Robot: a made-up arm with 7 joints.
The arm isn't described. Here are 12 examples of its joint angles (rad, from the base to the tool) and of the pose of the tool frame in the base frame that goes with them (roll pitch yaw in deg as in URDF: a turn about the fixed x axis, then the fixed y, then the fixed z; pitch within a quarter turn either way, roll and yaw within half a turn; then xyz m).
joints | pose
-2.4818 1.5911 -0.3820 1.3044 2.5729 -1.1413 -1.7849 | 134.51 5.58 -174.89 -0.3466 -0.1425 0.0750
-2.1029 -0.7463 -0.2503 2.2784 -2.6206 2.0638 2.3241 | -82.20 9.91 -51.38 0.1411 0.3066 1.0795
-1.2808 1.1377 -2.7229 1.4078 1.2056 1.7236 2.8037 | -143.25 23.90 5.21 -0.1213 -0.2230 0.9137
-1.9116 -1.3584 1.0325 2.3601 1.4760 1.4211 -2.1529 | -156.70 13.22 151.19 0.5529 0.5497 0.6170
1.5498 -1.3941 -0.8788 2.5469 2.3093 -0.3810 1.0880 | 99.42 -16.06 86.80 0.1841 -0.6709 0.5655
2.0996 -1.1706 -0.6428 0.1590 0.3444 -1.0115 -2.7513 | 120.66 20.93 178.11 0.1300 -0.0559 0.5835
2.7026 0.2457 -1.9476 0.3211 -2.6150 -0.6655 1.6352 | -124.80 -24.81 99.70 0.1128 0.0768 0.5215
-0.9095 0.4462 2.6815 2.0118 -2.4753 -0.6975 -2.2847 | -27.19 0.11 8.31 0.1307 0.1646 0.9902
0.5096 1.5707 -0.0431 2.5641 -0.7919 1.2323 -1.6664 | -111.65 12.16 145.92 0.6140 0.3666 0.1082
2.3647 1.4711 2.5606 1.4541 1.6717 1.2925 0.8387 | 10.01 0.67 -86.16 -0.4561 0.0055 0.8685
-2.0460 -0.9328 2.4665 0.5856 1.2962 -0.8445 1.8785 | -57.63 -10.42 -163.57 0.4103 0.1461 0.3310
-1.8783 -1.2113 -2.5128 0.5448 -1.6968 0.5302 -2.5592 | -165.33 -25.44 3.26 -0.0507 0.2163 0.1715
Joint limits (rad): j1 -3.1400..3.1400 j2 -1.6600..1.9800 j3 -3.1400..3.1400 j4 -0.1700..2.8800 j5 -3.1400..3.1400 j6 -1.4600..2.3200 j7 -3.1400..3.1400
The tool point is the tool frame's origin. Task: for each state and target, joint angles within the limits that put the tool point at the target. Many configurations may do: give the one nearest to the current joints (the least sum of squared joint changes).
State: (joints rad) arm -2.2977 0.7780 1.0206 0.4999 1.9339 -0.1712 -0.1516
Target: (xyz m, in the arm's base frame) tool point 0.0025 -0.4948 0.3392
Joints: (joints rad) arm -2.3645 0.8521 0.9971 0.8804 1.8241 -0.1115 -0.1782
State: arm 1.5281 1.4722 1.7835 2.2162 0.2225 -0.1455 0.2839
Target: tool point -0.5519 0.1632 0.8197
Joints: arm 2.1600 1.0400 1.8739 1.9190 0.1904 0.0039 0.2760
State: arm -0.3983 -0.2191 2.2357 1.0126 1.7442 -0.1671 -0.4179
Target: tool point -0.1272 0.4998 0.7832
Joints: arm -0.3908 -0.2104 2.2462 1.4711 1.6149 -0.0303 -0.4414
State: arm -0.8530 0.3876 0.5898 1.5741 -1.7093 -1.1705 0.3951
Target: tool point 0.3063 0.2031 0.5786
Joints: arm -0.2747 0.3963 0.8621 0.9547 -1.7918 -1.0065 0.3395
